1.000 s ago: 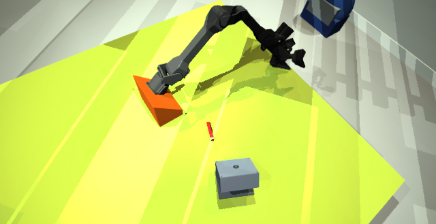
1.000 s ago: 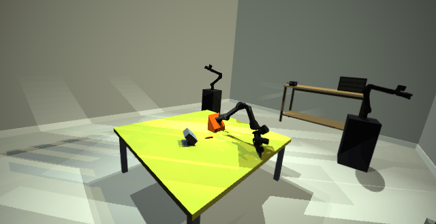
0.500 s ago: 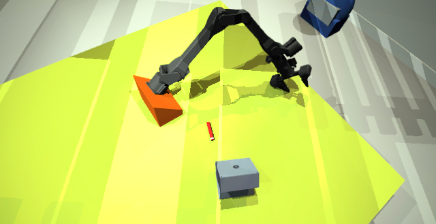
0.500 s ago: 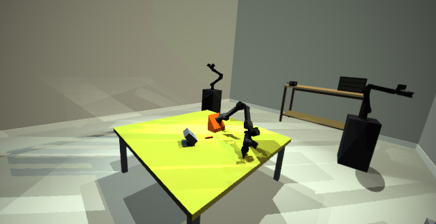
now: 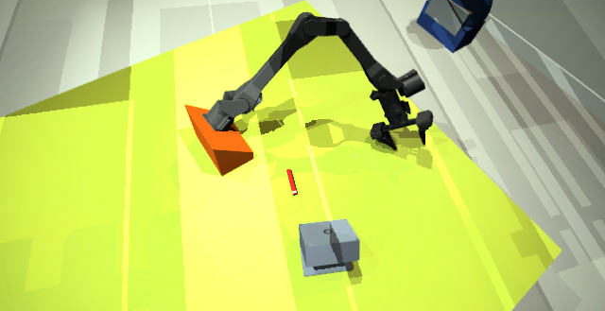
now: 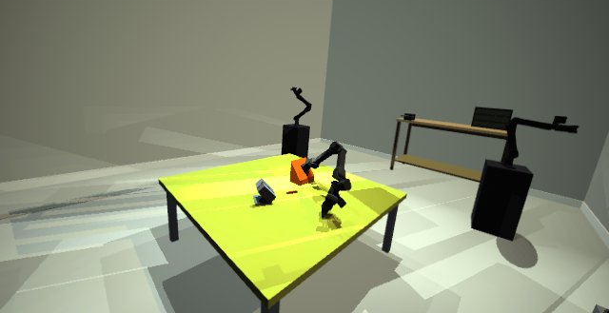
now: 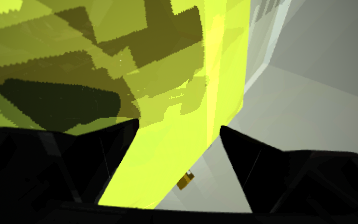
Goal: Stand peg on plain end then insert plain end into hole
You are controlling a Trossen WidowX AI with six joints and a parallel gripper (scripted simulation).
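The red peg lies 360 mm to the right of my gripper tip, 140 mm behind it and 30 mm below it. The rest, counted from my gripper tip: grey sloped panel: 410 mm to the right, 40 mm ahead, 30 mm above.
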